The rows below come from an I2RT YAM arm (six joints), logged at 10 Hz.
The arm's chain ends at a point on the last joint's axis. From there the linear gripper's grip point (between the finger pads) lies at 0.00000 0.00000 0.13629 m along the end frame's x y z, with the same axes.
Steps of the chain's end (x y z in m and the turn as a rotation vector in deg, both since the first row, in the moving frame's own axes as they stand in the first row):
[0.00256, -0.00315, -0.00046, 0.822, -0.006, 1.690]
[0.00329, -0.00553, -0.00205, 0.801, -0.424, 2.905]
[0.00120, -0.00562, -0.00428, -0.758, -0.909, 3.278]
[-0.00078, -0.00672, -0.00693, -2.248, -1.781, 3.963]
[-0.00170, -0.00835, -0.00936, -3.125, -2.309, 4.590]
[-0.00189, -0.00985, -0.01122, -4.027, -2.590, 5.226]
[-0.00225, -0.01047, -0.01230, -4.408, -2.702, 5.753]
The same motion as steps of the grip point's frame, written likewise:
[0.00257, -0.00511, -0.00047, 0.822, -0.006, 1.690]
[0.00233, -0.00746, -0.00207, 0.801, -0.424, 2.905]
[-0.00101, -0.00388, -0.00431, -0.758, -0.909, 3.278]
[-0.00520, -0.00153, -0.00710, -2.248, -1.781, 3.963]
[-0.00748, -0.00115, -0.00967, -3.125, -2.309, 4.590]
[-0.00847, -0.00058, -0.01170, -4.027, -2.590, 5.226]
[-0.00918, -0.00034, -0.01285, -4.408, -2.702, 5.753]

